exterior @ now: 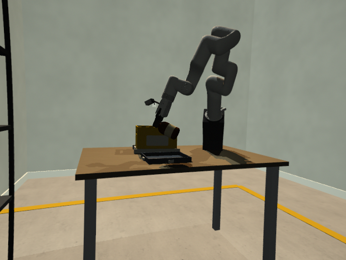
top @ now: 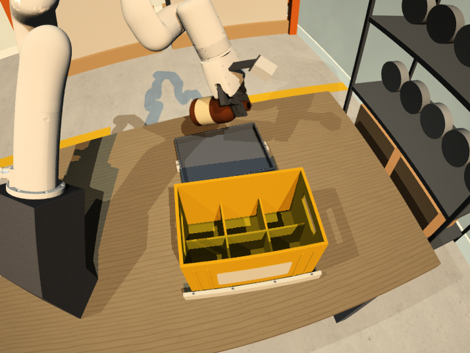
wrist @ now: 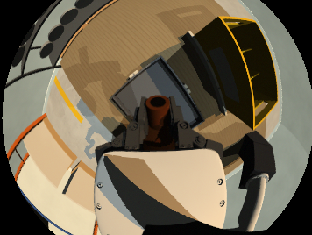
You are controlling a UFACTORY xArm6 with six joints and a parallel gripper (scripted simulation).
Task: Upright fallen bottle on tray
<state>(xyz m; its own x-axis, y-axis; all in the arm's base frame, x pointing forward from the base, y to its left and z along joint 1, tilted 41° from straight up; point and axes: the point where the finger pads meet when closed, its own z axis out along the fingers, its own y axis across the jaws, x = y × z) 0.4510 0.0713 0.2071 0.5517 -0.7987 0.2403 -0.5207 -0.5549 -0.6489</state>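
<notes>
Right now the brown bottle is 4 cm behind my hand, 3 cm to the left of it and 3 cm below it. Also, from my hand: dark grey tray 5 cm behind, 2 cm to the left, 19 cm below; then yellow crate 6 cm behind, 27 cm to the right, 12 cm below.
</notes>
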